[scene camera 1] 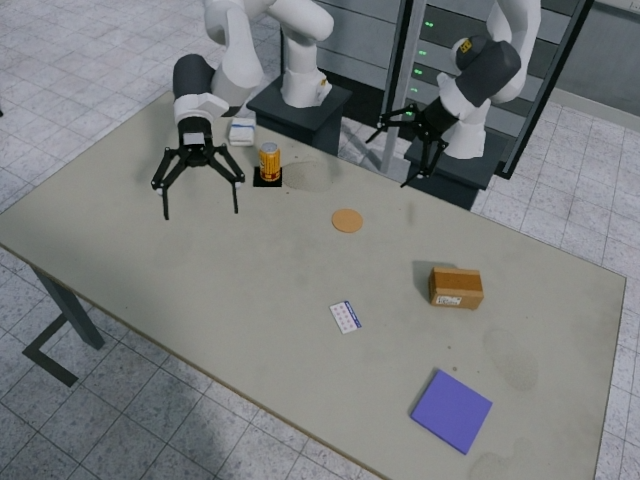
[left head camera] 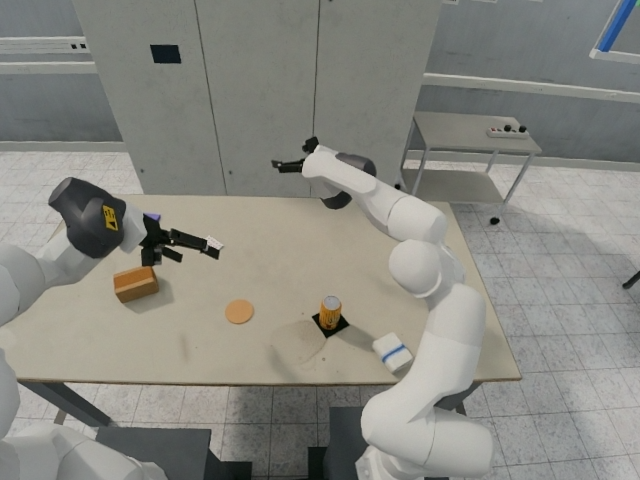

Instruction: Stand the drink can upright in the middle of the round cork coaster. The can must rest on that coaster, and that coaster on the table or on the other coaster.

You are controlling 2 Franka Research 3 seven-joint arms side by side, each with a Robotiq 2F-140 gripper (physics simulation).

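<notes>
The orange drink can (left head camera: 330,312) (scene camera 1: 269,162) stands upright on the square black coaster (left head camera: 342,324) (scene camera 1: 257,180). The round cork coaster (left head camera: 239,311) (scene camera 1: 347,220) lies flat on the table (left head camera: 268,268) (scene camera 1: 248,268), apart from the can, to its left in the head view and to its right in the scene view. My left gripper (left head camera: 198,254) (scene camera 1: 385,163) is open and empty, raised above table height. My right gripper (left head camera: 292,154) (scene camera 1: 201,214) is open and empty, held up over the table, well apart from the can.
A white block with a blue stripe (left head camera: 392,352) (scene camera 1: 242,132) lies near the can. A brown box (left head camera: 135,284) (scene camera 1: 455,288), a small white card (left head camera: 214,242) (scene camera 1: 345,316) and a purple square (left head camera: 153,217) (scene camera 1: 451,410) also lie on the table.
</notes>
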